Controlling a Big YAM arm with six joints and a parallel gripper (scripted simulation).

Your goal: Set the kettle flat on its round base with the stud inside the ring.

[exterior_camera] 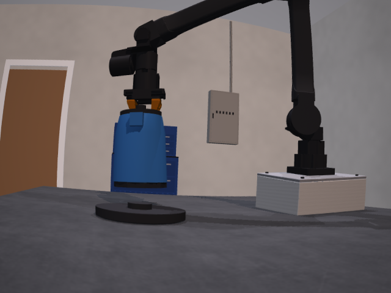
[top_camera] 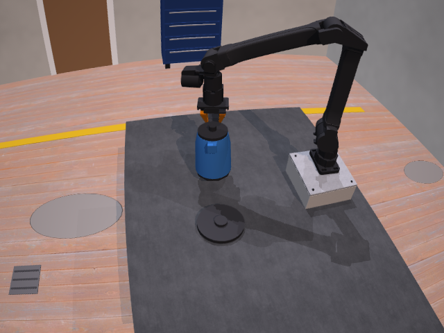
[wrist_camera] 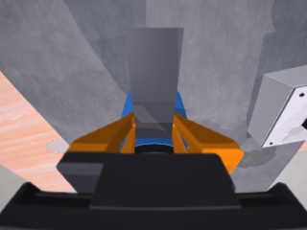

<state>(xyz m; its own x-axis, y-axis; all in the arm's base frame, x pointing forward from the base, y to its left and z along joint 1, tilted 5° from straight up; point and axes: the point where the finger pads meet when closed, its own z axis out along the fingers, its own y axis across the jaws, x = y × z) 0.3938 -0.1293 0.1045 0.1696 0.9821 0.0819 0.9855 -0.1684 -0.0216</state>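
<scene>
Now: the blue kettle 5 cm below my hand and 3 cm to the left of it. From my hand the other things lie so: black round base (28 cm to the left, 17 cm below, 1 cm ahead).
</scene>
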